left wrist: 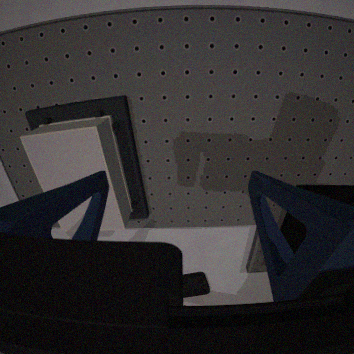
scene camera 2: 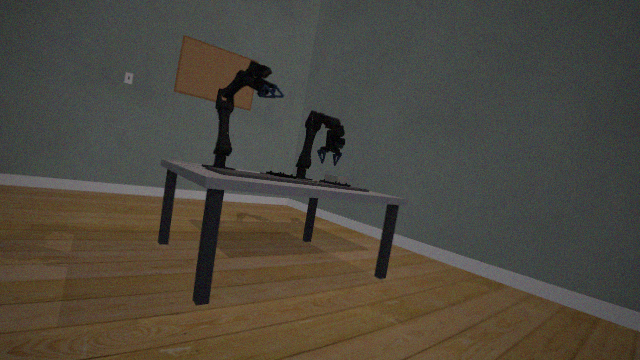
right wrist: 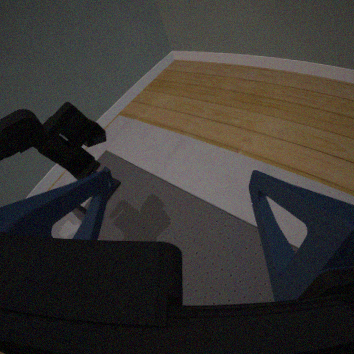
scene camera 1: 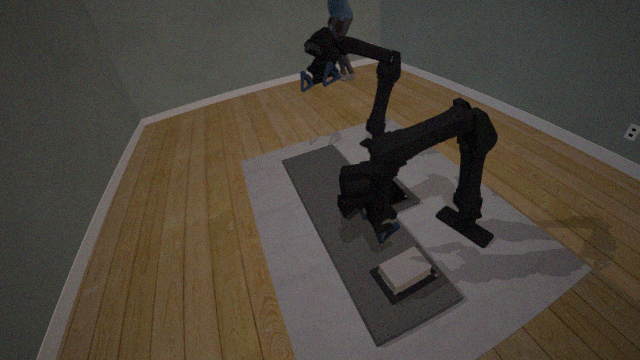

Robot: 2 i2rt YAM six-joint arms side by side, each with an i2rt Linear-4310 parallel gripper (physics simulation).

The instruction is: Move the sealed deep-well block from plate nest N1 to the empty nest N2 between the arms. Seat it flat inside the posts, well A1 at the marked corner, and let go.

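Frame: origin at the left arm's base, x ahead, y left, z up, level; centimetres.
Seen in the pictures: left gripper, fingertip midpoint: [left wrist: 178,178] [scene camera 2: 328,164] [scene camera 1: 373,230]; right gripper, fingertip midpoint: [scene camera 2: 279,96] [right wrist: 178,178] [scene camera 1: 312,88]; left arm's base, origin of the base link: [scene camera 1: 463,226].
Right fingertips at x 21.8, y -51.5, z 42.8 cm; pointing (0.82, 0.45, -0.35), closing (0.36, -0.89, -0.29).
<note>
Offsets run from my right fingertips to a thing's middle. Level surfaces: height alone.
The pale sealed block @(dx +8.5, dy +50.4, dz -38.2 cm) [scene camera 1: 405,270] [scene camera 2: 330,177] [left wrist: 65,155] lies flat in the dark nest N1 [scene camera 1: 385,286] [left wrist: 131,150]. The dark nest N2 @(dx -11.1, dy +21.4, dz -40.4 cm) [scene camera 1: 399,192] [left wrist: 335,190] is partly hidden by my left arm in scene camera 1 and by a finger in the left wrist view. My left gripper [scene camera 1: 373,229] [scene camera 2: 329,162] [left wrist: 178,178] is open and points down, above the board between the nests; the block is apart from it, at the left of the wrist view. My right gripper [scene camera 1: 314,87] [scene camera 2: 275,94] [right wrist: 178,178] is open and empty, high up at the far end. Marked corners are too small to read.
The grey perforated board @(dz -41.5 cm) [scene camera 1: 320,190] [left wrist: 200,107] [right wrist: 215,260] lies on the white table [scene camera 1: 280,220] [scene camera 2: 300,189] beneath both nests. My left arm [right wrist: 75,135] shows at the left of the right wrist view. A person [scene camera 1: 340,10] stands behind my right arm.
</note>
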